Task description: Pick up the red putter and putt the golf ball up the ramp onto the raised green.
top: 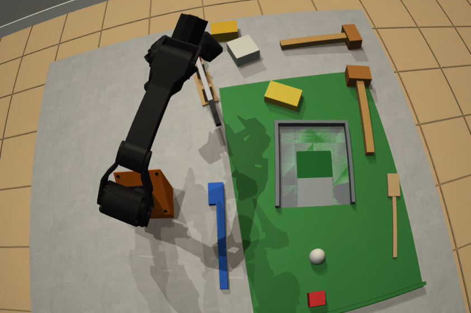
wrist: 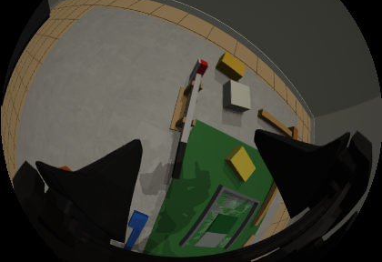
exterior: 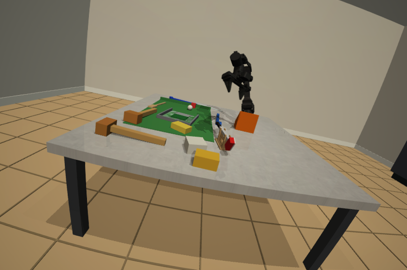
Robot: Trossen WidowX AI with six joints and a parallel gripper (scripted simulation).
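The red putter lies 2 cm ahead of my gripper tip, 9 cm to the left of it and 19 cm below it. Also, from my gripper tip: wooden stand: 2 cm ahead, 11 cm to the left, 21 cm below; white block: 15 cm ahead, 23 cm to the left, 22 cm below; yellow block: 25 cm ahead, 4 cm to the left, 23 cm below.
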